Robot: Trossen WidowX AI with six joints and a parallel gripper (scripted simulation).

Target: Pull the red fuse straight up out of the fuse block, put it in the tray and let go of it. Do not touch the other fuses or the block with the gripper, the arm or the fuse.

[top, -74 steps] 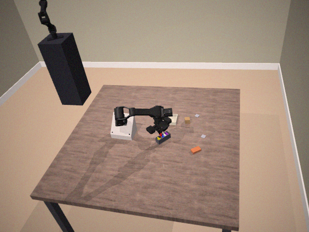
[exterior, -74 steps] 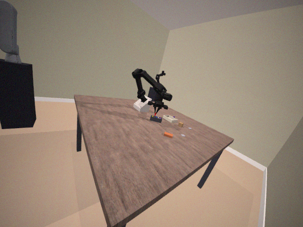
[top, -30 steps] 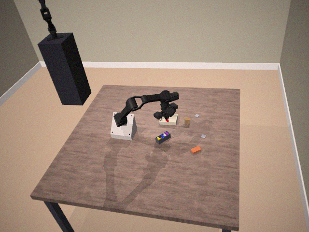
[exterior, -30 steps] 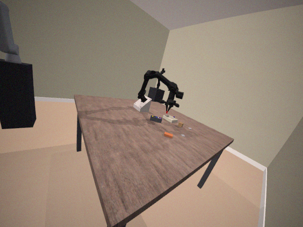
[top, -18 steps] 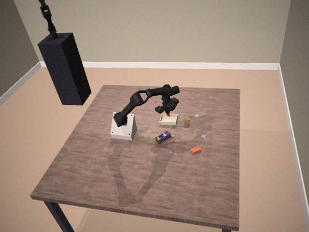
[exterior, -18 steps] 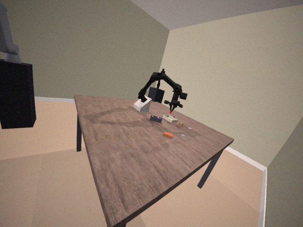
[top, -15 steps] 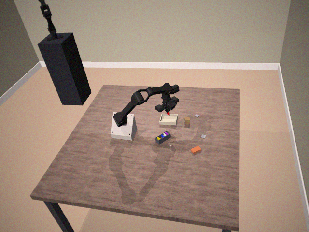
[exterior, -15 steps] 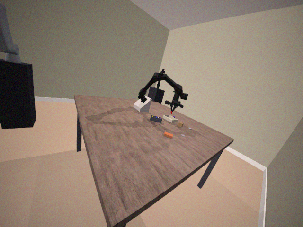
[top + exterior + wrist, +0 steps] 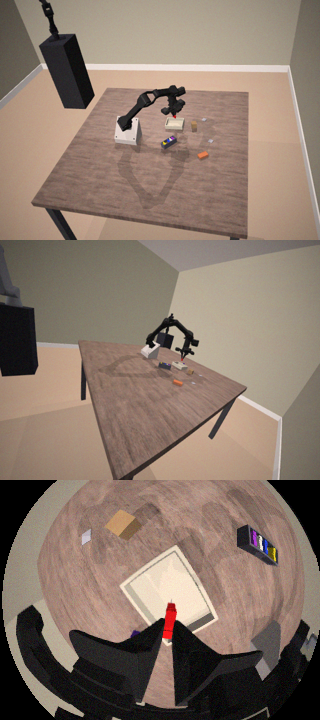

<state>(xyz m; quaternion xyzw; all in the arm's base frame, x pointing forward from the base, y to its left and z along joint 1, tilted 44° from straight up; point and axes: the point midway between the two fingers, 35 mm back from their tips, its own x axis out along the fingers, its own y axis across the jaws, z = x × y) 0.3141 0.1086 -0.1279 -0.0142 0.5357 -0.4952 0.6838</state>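
Right now my gripper tip is 10 mm above the red fuse. The rest, counted from my gripper tip: cream tray (80 mm below); tan cube (150 mm ahead, 10 mm to the right, 70 mm below); small purple object (30 mm behind, 100 mm to the left, 80 mm below).
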